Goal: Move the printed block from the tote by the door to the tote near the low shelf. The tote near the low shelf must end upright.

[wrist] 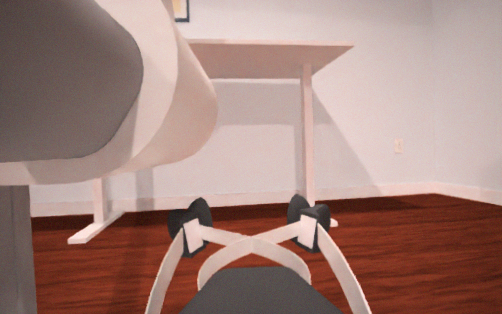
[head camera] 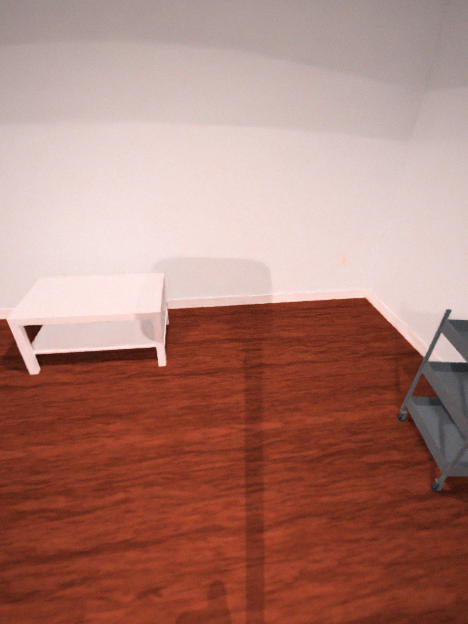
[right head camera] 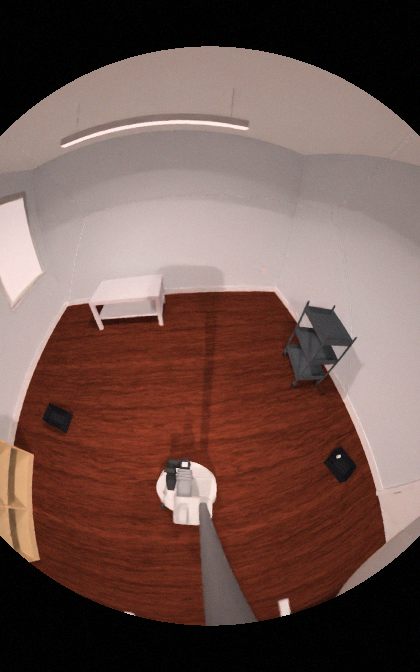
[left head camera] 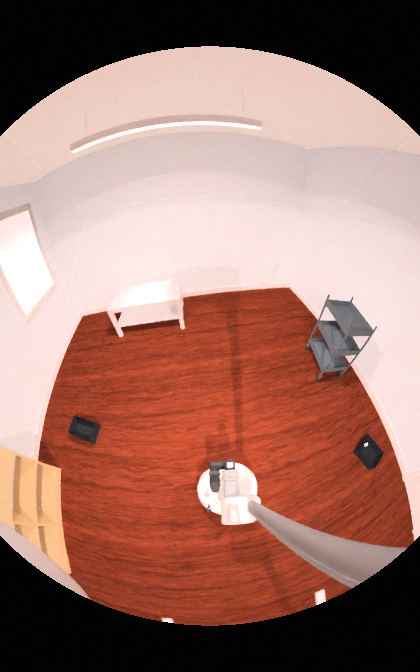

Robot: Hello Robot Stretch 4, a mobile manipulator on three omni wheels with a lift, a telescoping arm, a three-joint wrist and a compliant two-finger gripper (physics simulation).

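Frame: origin at the robot's base, x ahead, y left, z up, level; centimetres.
Seen in the pictures: gripper, fingertip midpoint: [wrist: 249, 215].
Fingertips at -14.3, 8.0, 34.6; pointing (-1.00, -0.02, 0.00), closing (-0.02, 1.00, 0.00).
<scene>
A point is followed by its place in that frame, as x, y, z.
The printed block [left head camera: 366, 444] [right head camera: 338, 456] is small and white and lies inside a black tote [left head camera: 371, 461] [right head camera: 341, 471] on the floor at the right, by the right wall. A second black tote [left head camera: 84, 430] [right head camera: 57, 418] stands upright on the floor at the left, near the low wooden shelf [left head camera: 52, 482] [right head camera: 25, 477]; no block can be made out in it. My gripper [wrist: 249, 215] @(-14.3, 8.0, 34.6) is open, with nothing between its fingertips in the wrist view. It is far from both totes.
A low white table [head camera: 95, 297] @(193.1, 88.9, 42.3) [left head camera: 145, 295] [right head camera: 127, 290] stands at the far wall. A grey three-tier cart [head camera: 448, 388] @(122.3, -111.1, 37.0) [left head camera: 350, 316] [right head camera: 327, 325] stands by the right wall. A white desk [wrist: 270, 57] @(-165.7, 20.5, 89.8) stands against a wall in the wrist view.
</scene>
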